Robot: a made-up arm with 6 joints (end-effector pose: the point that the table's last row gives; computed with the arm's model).
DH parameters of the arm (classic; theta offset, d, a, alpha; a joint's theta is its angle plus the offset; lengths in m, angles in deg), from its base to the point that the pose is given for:
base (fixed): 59.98 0 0.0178 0
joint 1: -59.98 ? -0.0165 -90
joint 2: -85.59 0 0.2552 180
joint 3: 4.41 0.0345 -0.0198 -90
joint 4: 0 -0.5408 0.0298 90
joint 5: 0 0.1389 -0.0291 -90
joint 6: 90 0.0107 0.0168 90
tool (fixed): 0 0.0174 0 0
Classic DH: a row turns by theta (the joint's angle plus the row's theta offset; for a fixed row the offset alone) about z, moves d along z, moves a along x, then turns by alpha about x.
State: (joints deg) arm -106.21 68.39 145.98 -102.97 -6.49 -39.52
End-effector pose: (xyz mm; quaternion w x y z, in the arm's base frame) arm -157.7 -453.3 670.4 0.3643 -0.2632 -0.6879 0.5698
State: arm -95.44 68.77 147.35 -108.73 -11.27 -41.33
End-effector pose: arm -53.2 -469.3 673.1 0.2813 -0.1331 -0.7040 0.6383
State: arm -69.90 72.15 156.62 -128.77 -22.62 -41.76
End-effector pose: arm 183.1 -376.3 683.7 0.0211 0.1606 -0.6142 0.7724
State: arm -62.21 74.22 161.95 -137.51 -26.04 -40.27
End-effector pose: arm 231.5 -307.3 685.5 0.0780 -0.2321 0.5454 -0.8016
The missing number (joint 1, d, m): 0.1119
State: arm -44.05 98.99 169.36 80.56 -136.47 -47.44
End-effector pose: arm 210.2 -203.4 608.3 0.7735 0.2718 -0.3134 -0.4792
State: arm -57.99 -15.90 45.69 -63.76 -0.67 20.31
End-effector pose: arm 81.0 -281.8 771.0 0.7160 -0.3665 -0.4338 0.4060
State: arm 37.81 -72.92 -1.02 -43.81 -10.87 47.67
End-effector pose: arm 83.2 -77.7 673.8 0.3397 -0.2935 -0.4471 0.7737
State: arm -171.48 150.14 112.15 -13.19 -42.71 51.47
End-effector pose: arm -484.4 92.7 -459.0 0.7395 0.5845 -0.2060 -0.2628
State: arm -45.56 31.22 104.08 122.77 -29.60 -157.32
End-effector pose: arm 168.8 -70.6 842.8 0.5654 -0.5292 -0.5709 0.2726
